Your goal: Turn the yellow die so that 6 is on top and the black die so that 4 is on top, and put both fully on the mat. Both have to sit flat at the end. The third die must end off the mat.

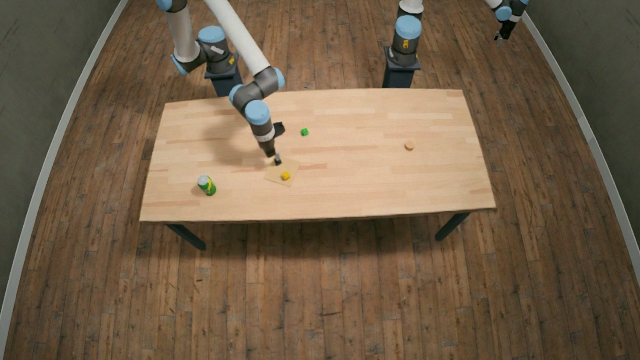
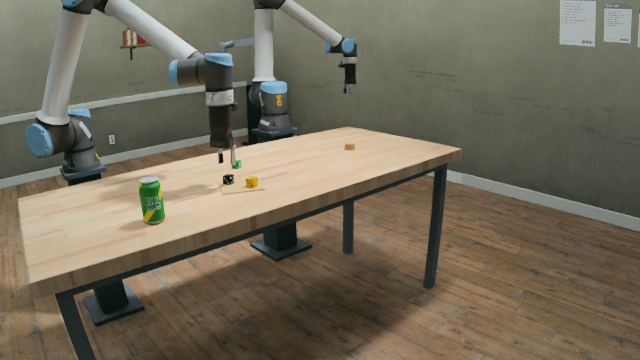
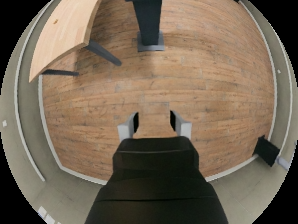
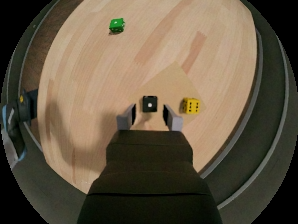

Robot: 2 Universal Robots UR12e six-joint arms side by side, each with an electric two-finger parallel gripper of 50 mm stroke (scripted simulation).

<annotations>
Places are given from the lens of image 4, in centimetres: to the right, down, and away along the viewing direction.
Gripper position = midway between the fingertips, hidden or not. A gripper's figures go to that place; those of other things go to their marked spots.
my right gripper (image 4: 149,110): 0, 0, 16
tan mat (image 4: 171,85): 5, -6, 22
</annotations>
